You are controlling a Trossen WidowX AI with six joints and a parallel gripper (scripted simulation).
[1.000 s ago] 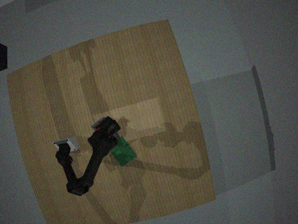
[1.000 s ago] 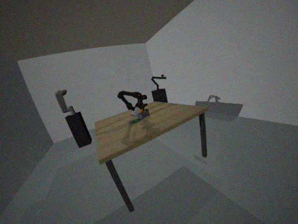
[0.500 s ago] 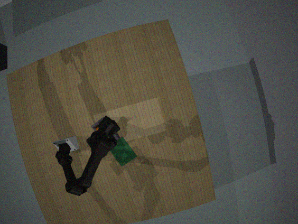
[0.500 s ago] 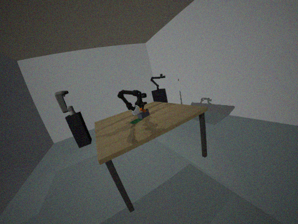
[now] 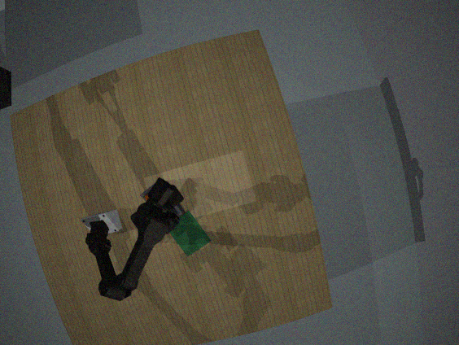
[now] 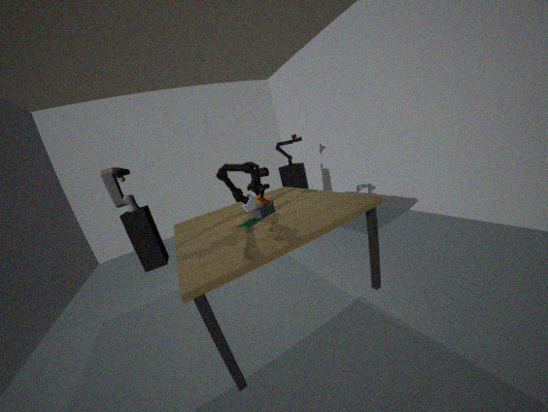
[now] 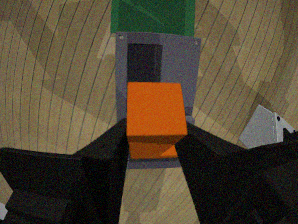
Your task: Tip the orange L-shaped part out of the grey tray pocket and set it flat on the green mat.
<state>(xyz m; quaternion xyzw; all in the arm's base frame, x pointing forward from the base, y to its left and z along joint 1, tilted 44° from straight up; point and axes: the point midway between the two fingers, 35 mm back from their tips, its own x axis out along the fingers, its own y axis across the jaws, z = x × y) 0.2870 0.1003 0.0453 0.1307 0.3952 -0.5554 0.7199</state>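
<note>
The green mat lies 150 mm below my gripper tip, 140 mm to the right of it and 50 mm ahead of it. Round my gripper tip: orange L-shaped part (30 mm below, 30 mm behind, 20 mm to the left).
</note>
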